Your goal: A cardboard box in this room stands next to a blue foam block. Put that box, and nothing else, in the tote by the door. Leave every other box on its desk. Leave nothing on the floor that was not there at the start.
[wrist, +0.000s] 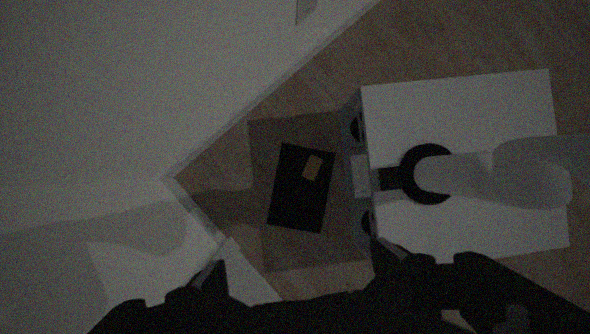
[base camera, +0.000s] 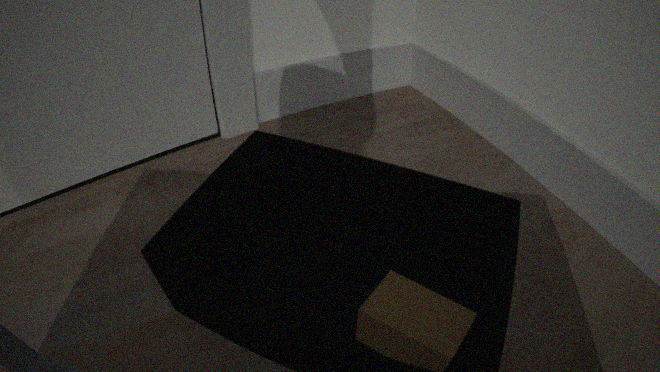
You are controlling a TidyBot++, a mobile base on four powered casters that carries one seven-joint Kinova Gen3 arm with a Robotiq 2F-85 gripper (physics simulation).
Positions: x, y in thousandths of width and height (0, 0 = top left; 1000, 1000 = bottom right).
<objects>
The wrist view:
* gripper: 508, 795
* black tote: 506, 609
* door: 416, 852
</objects>
